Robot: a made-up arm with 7 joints.
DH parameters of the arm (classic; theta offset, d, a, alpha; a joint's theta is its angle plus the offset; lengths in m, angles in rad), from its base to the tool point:
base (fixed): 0 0 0 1.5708
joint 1: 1.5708 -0.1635 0 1.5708
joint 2: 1.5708 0 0 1.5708
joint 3: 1.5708 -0.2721 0 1.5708
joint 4: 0 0 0 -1.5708
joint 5: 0 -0.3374 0 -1.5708
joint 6: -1.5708 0 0 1.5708
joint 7: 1.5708 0 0 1.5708
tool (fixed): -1.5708 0 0 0
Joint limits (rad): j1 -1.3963..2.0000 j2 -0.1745..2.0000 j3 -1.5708..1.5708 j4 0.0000..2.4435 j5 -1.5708..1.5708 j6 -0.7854..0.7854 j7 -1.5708..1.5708
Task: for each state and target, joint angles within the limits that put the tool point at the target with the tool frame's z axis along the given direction. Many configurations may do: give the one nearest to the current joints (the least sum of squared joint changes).
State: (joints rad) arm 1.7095 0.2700 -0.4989 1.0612 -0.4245 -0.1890 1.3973
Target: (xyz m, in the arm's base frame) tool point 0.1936 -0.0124 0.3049 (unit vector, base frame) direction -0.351 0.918 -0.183
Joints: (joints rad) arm 1.6795 0.0120 -0.5644 1.7156 -0.5997 -0.0555 0.9790
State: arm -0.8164 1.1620 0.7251 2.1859 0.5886 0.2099 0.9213
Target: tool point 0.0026 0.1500 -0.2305 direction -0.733 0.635 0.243
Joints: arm -1.3963 0.5511 -0.1360 2.3933 0.7990 -0.1473 0.3404
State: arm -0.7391 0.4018 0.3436 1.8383 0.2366 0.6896 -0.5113
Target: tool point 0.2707 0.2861 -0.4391 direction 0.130 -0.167 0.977
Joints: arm 0.0314 -0.0305 0.4877 1.0382 0.7631 0.7854 -0.8841
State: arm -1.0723 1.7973 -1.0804 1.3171 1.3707 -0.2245 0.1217
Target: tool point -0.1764 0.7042 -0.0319 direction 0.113 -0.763 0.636
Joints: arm -1.3951 1.6575 -1.5682 0.7317 1.5276 -0.6727 -0.3108
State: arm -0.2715 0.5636 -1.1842 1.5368 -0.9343 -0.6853 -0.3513
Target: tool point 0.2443 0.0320 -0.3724 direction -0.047 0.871 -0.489
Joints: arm 0.2518 0.4474 -1.1250 1.4189 -1.1187 -0.7854 -0.8371
